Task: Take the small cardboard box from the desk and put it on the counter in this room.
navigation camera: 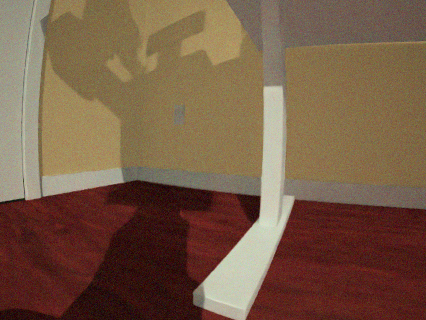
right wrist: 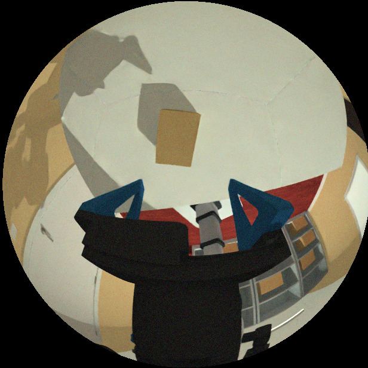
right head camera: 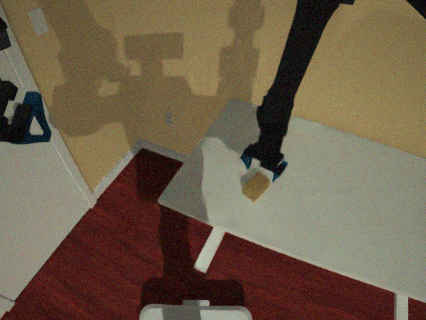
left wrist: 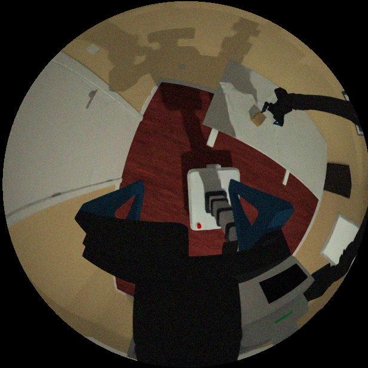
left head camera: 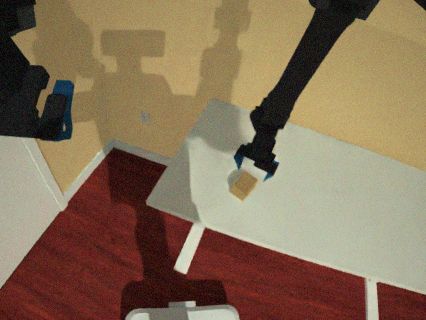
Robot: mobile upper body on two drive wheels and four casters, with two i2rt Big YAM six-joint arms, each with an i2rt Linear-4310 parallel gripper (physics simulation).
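Frame: origin at the left arm's base, x left, y back, z up, level; metres.
Seen in the pictures: left gripper, between the fingertips: (right head camera: 23, 135) (left head camera: 36, 131); right gripper, between the fingertips: (right head camera: 260, 174) (left head camera: 251, 174).
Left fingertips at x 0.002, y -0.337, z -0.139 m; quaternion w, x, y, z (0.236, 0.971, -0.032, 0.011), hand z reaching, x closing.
Note:
Pixels of each thing's top centre, then the offset from my left fingertips to it. "pt": a spot on its surface instead. Level surfaces: height alone.
- small tan cardboard box, centre of its top: (right head camera: 257, 182) (left head camera: 245, 182) dx -0.458, dy -0.315, dz -0.500 m
- pale desk, height of its surface: dz -0.550 m
- white desk leg, a spot on its surface: (navigation camera: 273, 155) pt dx -0.358, dy -0.518, dz -1.059 m
- red floor, height of its surface: dz -1.270 m
A small tan cardboard box (left head camera: 243, 186) (right head camera: 255, 186) (left wrist: 258, 118) (right wrist: 177, 137) sits on the pale desk (left head camera: 320, 200) (right head camera: 330, 200) (left wrist: 300, 135) (right wrist: 240, 135), near its left end in the head views. My right gripper (left head camera: 255, 169) (right head camera: 263, 169) (right wrist: 185, 183) is open, above the desk and close beside the box; its fingers are apart and the box is not between them. My left gripper (left wrist: 186, 184) is open and empty, off to the left of the desk and far from the box. The counter cannot be made out in these views.
A door (left wrist: 65, 130) stands at the left. A wall (left head camera: 360, 100) runs behind the desk. A white desk leg (navigation camera: 273, 155) rises from a long foot (navigation camera: 245, 265) on the red floor (navigation camera: 150, 260). Grey shelving (right wrist: 299, 260) shows in the right wrist view. My white base (left wrist: 200, 200) is near the desk.

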